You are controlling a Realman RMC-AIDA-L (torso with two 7-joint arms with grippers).
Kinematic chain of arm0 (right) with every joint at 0, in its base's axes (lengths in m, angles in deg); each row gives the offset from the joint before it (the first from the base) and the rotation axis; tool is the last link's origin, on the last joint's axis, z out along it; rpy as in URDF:
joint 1: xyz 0 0 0.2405 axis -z
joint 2: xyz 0 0 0 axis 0.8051 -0.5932 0
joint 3: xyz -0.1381 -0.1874 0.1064 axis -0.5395 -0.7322 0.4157
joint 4: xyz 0 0 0 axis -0.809 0.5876 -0.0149
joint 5: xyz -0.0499 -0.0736 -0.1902 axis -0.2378 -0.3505 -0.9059
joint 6: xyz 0 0 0 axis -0.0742 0.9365 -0.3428
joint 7: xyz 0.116 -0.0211 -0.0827 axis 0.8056 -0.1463 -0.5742
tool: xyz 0 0 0 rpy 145 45.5 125.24
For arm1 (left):
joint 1: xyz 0 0 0.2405 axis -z
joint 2: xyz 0 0 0 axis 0.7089 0.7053 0
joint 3: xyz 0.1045 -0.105 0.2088 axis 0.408 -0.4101 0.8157
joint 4: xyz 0 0 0 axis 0.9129 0.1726 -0.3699
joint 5: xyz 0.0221 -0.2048 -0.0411 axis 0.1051 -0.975 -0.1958
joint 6: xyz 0 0 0 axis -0.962 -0.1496 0.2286
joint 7: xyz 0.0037 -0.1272 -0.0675 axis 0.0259 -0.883 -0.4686
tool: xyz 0 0 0 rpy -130.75 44.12 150.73
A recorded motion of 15 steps. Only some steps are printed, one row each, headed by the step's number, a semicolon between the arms.
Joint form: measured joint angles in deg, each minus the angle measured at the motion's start. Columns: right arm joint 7, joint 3, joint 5, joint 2, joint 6, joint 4, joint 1; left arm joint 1, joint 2, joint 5, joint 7, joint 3, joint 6, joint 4.
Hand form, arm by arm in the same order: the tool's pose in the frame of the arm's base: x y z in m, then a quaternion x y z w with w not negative. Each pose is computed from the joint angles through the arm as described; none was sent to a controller.
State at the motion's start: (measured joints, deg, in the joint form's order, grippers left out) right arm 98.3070 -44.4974 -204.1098 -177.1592 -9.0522 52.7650 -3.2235; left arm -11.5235 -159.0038 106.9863 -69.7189 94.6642 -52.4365 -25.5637
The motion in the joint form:
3: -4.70 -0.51 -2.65 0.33 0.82 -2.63 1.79; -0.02 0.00 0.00 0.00 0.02 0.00 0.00
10: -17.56 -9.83 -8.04 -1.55 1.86 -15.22 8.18; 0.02 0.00 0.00 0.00 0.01 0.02 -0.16
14: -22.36 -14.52 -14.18 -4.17 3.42 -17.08 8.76; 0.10 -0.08 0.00 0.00 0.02 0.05 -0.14
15: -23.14 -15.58 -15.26 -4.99 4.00 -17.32 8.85; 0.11 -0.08 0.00 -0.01 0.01 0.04 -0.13
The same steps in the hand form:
3: 0.2122 0.4487 0.0490 -0.81794 0.52526 -0.04339 0.23062; -0.2147 0.3782 -0.0312 -0.94481 -0.21550 -0.15707 0.19034
10: 0.2281 0.4411 0.0664 -0.87187 0.36152 -0.14973 0.29448; -0.2148 0.3781 -0.0317 -0.94475 -0.21635 -0.15706 0.18967
14: 0.2279 0.4371 0.0507 -0.88573 0.28057 -0.22190 0.29583; -0.2140 0.3783 -0.0321 -0.94487 -0.21572 -0.15758 0.18937
15: 0.2265 0.4361 0.0446 -0.88845 0.26401 -0.23313 0.29430; -0.2139 0.3783 -0.0321 -0.94486 -0.21568 -0.15768 0.18937

